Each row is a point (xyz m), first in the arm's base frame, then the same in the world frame.
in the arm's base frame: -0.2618 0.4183 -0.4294
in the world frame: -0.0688 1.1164 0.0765
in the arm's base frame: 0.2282 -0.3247 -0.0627
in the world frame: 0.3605 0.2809 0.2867
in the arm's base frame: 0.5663 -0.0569 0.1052
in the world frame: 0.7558 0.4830 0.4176
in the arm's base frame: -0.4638 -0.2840 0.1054
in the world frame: -0.2834 0.3904 0.5735
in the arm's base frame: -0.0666 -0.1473 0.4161
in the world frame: 0.1732 0.4400 0.8227
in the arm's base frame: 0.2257 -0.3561 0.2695
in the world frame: 0.4057 0.2133 0.6104
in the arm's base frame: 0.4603 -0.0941 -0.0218
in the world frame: 0.6269 0.4740 0.3077
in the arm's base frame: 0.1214 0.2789 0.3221
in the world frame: 0.4035 0.8465 0.7362
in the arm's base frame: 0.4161 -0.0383 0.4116
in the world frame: 0.6598 0.4864 0.7455
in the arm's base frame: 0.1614 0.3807 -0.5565
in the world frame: 0.3193 1.0396 -0.1238
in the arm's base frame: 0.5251 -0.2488 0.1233
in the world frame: 0.6907 0.2971 0.4253
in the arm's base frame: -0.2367 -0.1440 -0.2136
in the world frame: -0.0914 0.5350 0.2341
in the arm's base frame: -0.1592 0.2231 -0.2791
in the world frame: 0.0269 0.8942 0.1892
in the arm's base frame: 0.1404 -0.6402 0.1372
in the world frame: 0.2607 -0.0412 0.4699
